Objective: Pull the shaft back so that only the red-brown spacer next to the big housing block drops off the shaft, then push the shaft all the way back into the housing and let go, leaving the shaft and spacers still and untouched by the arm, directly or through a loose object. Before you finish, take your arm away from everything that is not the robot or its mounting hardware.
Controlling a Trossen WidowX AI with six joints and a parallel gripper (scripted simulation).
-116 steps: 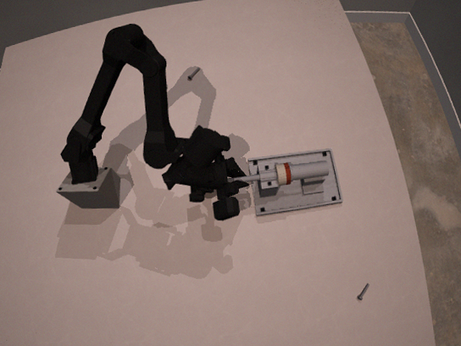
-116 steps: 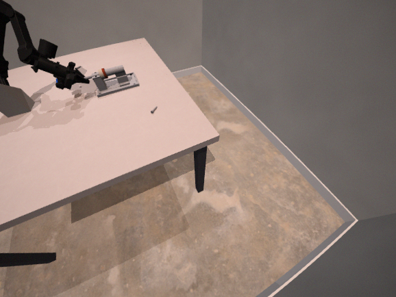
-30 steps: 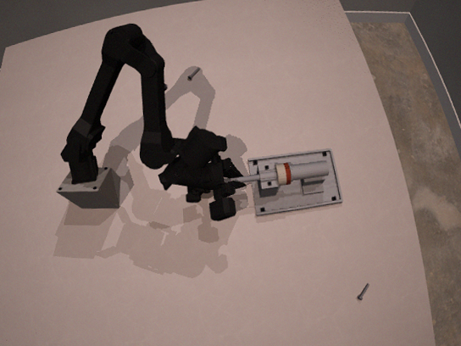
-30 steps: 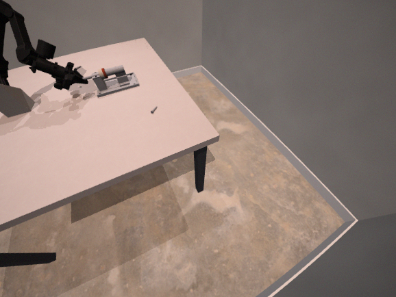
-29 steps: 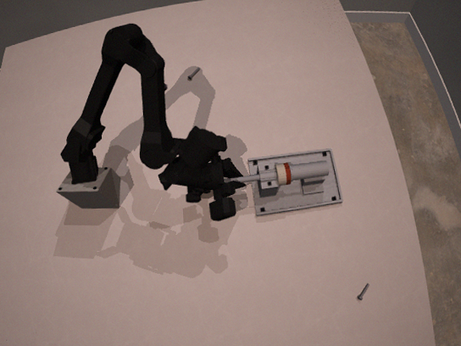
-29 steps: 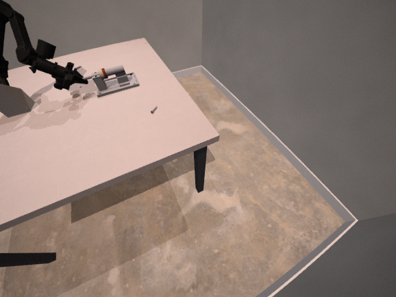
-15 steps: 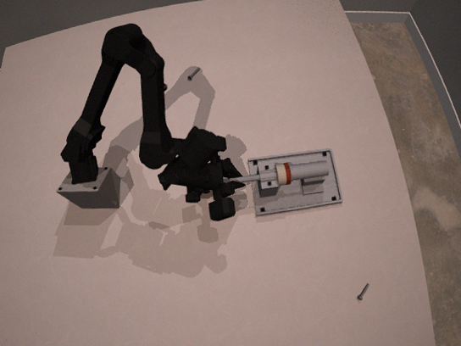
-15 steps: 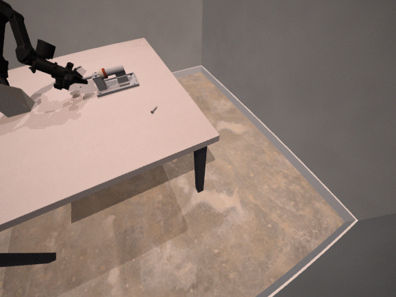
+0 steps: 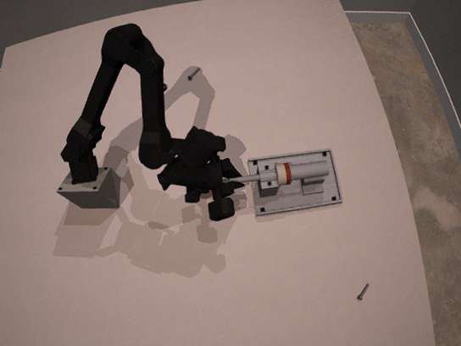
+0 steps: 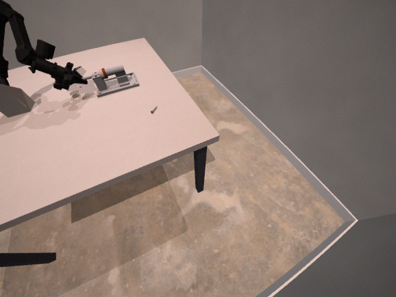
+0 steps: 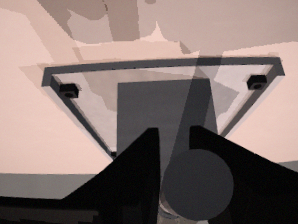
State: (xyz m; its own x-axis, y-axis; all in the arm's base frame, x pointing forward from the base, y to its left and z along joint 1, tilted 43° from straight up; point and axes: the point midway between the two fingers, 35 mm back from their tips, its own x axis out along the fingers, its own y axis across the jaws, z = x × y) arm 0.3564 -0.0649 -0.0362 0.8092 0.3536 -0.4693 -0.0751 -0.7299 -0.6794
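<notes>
Right now my hand is 60 mm short of the grey shaft. Round my hand: red-brown spacer 130 mm ahead, 10 mm to the right; blue screwdriver 220 mm to the left, 170 mm behind, 70 mm below; cream spacer 110 mm ahead, 10 mm to the right.
</notes>
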